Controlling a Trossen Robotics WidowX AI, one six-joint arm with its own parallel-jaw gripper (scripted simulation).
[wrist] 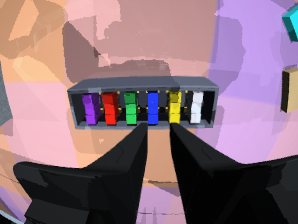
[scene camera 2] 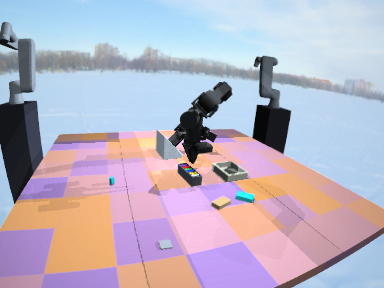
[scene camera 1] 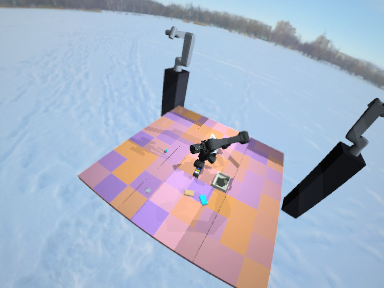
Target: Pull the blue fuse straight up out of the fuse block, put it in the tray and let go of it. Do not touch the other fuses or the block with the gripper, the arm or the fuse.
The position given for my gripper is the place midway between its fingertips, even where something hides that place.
Observation:
In view: my gripper (scene camera 2: 191, 162).
My gripper also shows in the wrist view (wrist: 158, 128).

